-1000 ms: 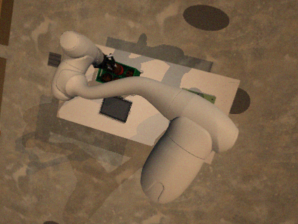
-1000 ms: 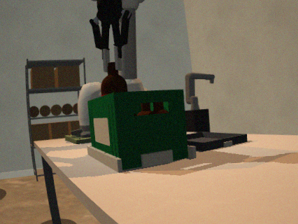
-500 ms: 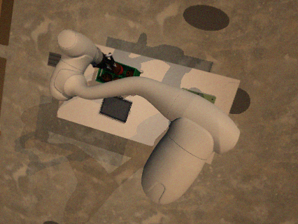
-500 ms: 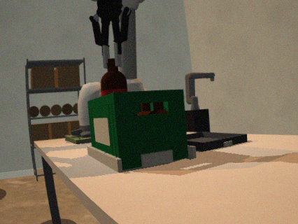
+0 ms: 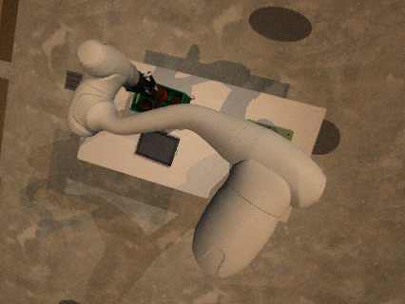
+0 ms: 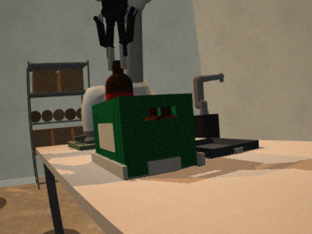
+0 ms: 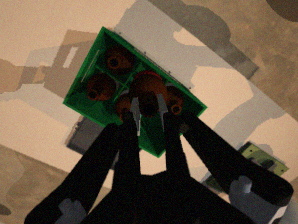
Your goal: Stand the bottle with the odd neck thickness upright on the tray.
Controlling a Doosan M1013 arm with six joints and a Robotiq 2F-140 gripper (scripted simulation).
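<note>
Right now my hand is 9 cm above the brown bottle. From my hand the other things lie so: green crate: 4 cm to the left, 21 cm below; dark tray: 2 cm behind, 31 cm to the left, 28 cm below.
</note>
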